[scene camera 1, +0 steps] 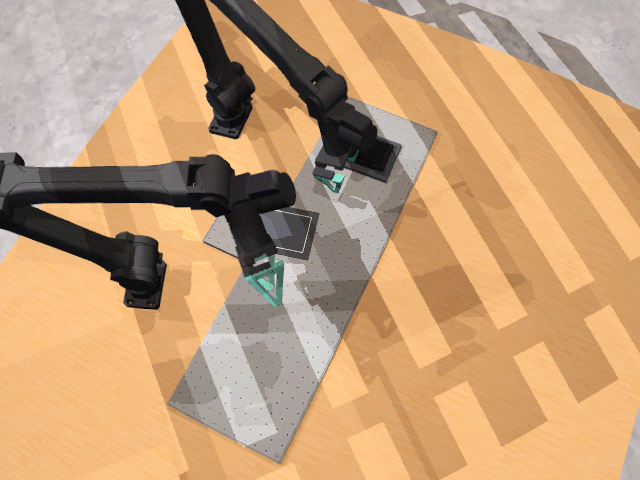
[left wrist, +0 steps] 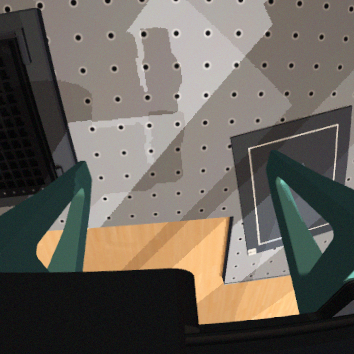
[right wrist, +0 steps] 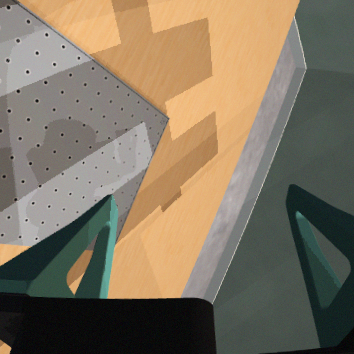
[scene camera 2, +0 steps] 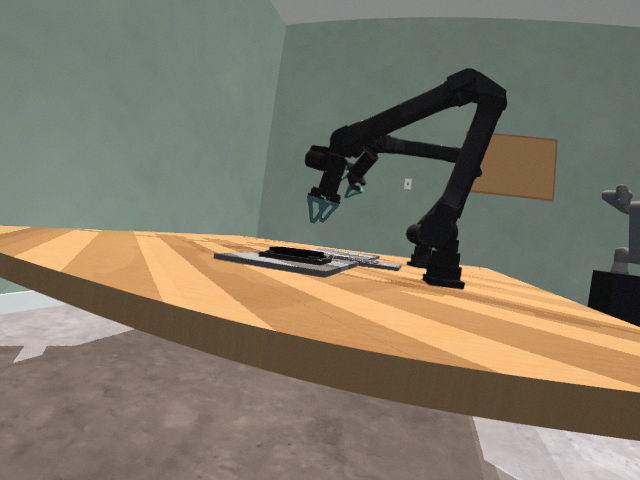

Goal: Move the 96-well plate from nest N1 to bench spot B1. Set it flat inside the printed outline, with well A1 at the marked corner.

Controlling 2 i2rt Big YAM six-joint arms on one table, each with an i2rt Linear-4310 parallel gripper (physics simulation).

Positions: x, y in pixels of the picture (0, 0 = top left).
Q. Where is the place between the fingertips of the right gripper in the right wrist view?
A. At 200, 197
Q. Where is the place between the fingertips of the left gripper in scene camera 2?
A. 316, 222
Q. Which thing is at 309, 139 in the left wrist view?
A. A dark square with white outline.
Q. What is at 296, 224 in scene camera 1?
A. A dark square with white outline.
